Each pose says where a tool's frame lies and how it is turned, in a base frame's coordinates. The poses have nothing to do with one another.
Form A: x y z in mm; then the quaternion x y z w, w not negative.
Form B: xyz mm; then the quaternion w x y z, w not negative. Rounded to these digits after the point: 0 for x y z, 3 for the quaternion.
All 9 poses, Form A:
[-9, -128, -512, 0.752, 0.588, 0.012, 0.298]
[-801, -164, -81, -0.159, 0.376, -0.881, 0.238]
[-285, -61, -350, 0.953, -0.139, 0.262, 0.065]
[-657, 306, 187, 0.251, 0.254, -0.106, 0.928]
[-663, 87, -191, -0.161, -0.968, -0.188, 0.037]
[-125, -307, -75, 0.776, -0.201, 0.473, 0.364]
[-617, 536, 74, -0.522, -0.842, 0.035, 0.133]
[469, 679, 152, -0.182, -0.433, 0.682, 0.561]
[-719, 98, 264, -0.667, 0.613, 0.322, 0.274]
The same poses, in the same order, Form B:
[-9, -128, -512, 0.298, 0.752, 0.588, 0.012]
[-801, -164, -81, 0.238, -0.159, 0.376, -0.881]
[-285, -61, -350, 0.065, 0.953, -0.139, 0.262]
[-657, 306, 187, 0.928, 0.251, 0.254, -0.106]
[-663, 87, -191, 0.037, -0.161, -0.968, -0.188]
[-125, -307, -75, 0.364, 0.776, -0.201, 0.473]
[-617, 536, 74, 0.133, -0.522, -0.842, 0.035]
[469, 679, 152, 0.561, -0.182, -0.433, 0.682]
[-719, 98, 264, 0.274, -0.667, 0.613, 0.322]

